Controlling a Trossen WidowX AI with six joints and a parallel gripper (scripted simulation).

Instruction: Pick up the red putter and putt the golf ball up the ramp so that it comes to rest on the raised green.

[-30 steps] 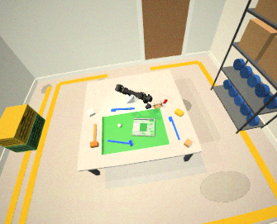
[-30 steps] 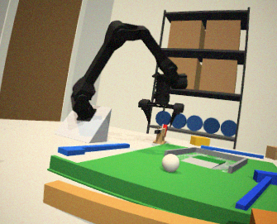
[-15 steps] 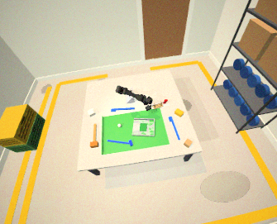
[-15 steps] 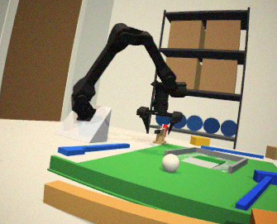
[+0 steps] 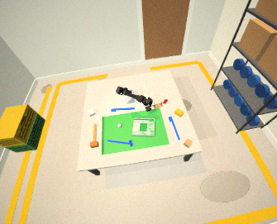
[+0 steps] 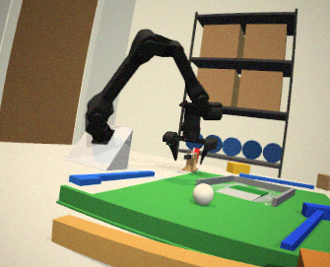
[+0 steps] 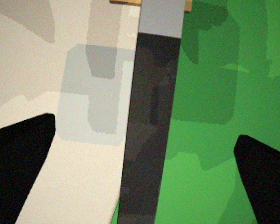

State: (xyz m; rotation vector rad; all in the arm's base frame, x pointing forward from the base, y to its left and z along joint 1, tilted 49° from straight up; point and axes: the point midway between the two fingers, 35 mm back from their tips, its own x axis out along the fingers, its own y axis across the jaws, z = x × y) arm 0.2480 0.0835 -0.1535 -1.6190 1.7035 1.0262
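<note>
The tan stand lies 2 cm behind my gripper tip, 13 cm to the left of it and 1 cm below it. From my gripper tip the other things lie so: white golf ball (15 cm ahead, 38 cm to the right, 2 cm below).
</note>
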